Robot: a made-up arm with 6 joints.
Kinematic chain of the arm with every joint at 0, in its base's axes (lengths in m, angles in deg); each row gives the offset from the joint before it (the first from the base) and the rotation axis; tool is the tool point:
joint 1: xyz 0 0 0.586 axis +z
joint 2: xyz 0.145 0 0 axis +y
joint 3: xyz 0 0 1.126 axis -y
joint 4: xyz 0 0 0.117 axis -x
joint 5: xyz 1.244 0 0 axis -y
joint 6: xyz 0.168 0 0 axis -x
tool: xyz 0 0 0
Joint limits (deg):
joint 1: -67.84..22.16
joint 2: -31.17..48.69
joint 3: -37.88..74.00
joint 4: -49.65..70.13
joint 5: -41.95..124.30
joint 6: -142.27..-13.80
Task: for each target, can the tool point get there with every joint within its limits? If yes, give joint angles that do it. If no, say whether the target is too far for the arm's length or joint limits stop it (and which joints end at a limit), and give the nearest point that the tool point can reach.
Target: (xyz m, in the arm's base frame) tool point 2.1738 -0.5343 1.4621
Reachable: yes | joints -14.30 38.64 29.23 10.15 40.30 -91.01
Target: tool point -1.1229 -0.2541 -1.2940
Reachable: no: joint limits stop it (at a limit: joint 1, joint 2, joint 3, joint 5) | nearest point 0.3513 -1.0460 -0.0355 | short by 2.094 m
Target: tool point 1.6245 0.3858 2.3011
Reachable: yes | joints 9.62 17.65 36.98 47.89 60.88 -99.34
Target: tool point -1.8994 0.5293 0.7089
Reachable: no: joint limits stop it (at a limit: joint 2, joint 3, joint 5) | nearest point -0.9493 0.2645 2.5918 | short by 2.126 m
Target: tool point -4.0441 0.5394 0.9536
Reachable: no: too far | nearest point -1.0144 0.1353 2.6384 | short by 3.490 m
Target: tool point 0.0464 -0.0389 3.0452
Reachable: yes | joints 14.99 -17.56 59.46 59.38 -20.06 -113.57
